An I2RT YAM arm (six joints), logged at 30 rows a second.
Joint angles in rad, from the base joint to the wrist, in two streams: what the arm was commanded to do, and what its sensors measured. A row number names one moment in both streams.
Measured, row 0: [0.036 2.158 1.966 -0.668 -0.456 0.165]
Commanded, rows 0 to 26: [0.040 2.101 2.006 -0.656 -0.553 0.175]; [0.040 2.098 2.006 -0.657 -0.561 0.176]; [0.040 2.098 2.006 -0.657 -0.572 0.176]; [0.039 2.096 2.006 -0.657 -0.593 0.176]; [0.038 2.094 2.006 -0.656 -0.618 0.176]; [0.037 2.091 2.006 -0.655 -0.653 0.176]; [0.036 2.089 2.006 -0.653 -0.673 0.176]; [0.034 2.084 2.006 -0.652 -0.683 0.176]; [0.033 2.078 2.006 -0.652 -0.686 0.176]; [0.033 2.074 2.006 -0.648 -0.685 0.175]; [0.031 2.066 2.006 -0.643 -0.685 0.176]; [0.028 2.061 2.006 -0.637 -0.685 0.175]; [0.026 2.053 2.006 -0.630 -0.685 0.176]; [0.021 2.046 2.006 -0.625 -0.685 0.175]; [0.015 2.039 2.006 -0.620 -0.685 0.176]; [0.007 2.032 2.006 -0.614 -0.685 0.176]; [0.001 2.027 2.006 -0.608 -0.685 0.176]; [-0.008 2.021 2.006 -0.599 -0.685 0.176]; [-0.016 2.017 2.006 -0.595 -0.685 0.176]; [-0.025 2.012 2.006 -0.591 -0.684 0.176]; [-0.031 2.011 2.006 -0.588 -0.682 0.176]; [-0.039 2.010 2.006 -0.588 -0.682 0.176]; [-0.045 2.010 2.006 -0.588 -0.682 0.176]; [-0.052 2.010 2.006 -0.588 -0.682 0.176]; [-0.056 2.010 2.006 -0.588 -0.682 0.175]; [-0.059 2.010 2.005 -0.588 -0.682 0.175]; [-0.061 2.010 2.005 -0.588 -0.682 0.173]
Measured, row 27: [-0.057 2.040 1.968 -0.599 -0.643 0.181]
